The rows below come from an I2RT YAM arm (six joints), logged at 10 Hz.
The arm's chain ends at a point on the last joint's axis. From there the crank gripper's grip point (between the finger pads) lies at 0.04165 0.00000 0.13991 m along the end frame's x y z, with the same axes.
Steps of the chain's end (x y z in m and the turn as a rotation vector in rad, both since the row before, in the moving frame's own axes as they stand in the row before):
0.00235, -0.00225, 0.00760, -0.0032, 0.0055, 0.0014
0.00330, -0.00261, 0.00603, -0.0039, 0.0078, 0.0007
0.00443, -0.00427, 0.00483, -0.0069, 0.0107, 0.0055
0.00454, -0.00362, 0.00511, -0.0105, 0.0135, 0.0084
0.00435, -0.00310, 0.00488, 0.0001, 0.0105, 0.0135
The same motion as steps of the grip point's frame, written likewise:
0.00312, -0.00174, 0.00737, -0.0032, 0.0055, 0.0014
0.00439, -0.00204, 0.00570, -0.0039, 0.0078, 0.0007
0.00592, -0.00307, 0.00437, -0.0069, 0.0107, 0.0055
0.00642, -0.00180, 0.00453, -0.0105, 0.0135, 0.0084
0.00581, -0.00254, 0.00444, 0.0001, 0.0105, 0.0135

